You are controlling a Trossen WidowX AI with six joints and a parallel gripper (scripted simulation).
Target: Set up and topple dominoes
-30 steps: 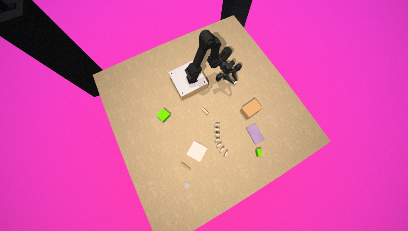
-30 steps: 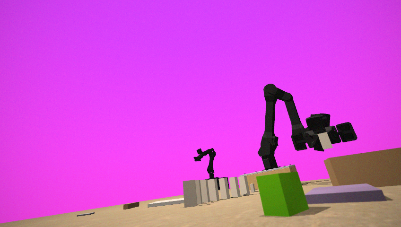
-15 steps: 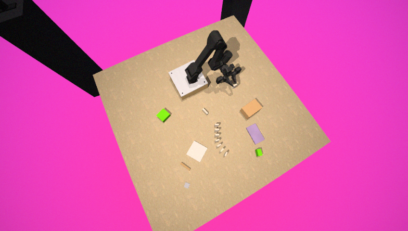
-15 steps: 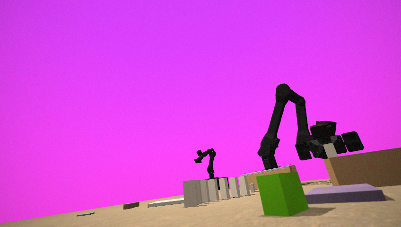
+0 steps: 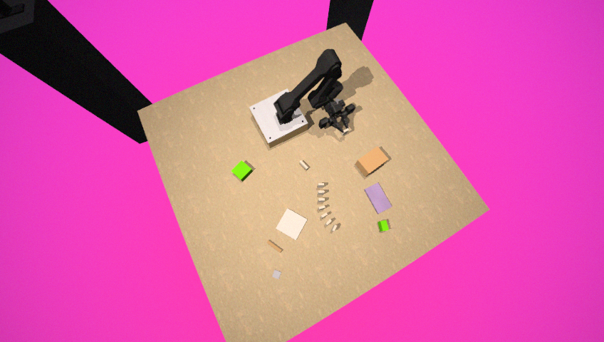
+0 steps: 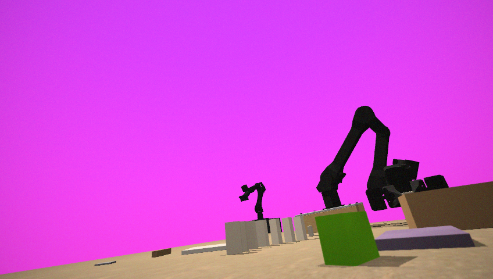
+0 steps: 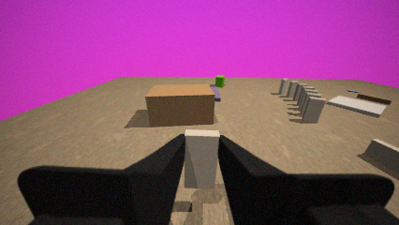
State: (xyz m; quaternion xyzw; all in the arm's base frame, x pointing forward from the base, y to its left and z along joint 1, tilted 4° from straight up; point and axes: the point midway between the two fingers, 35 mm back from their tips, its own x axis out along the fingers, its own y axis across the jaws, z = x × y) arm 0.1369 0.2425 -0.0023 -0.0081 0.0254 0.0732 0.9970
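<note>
Now: gripper tip 17 cm short of the orange box, 6 cm to the right of it and 4 cm above it. Round my gripper tip: white tile 39 cm to the right, 30 cm ahead, 7 cm below; purple slab 34 cm ahead, 6 cm below, 2 cm to the left; small green cube 46 cm ahead, 5 cm below, 2 cm to the right.
</note>
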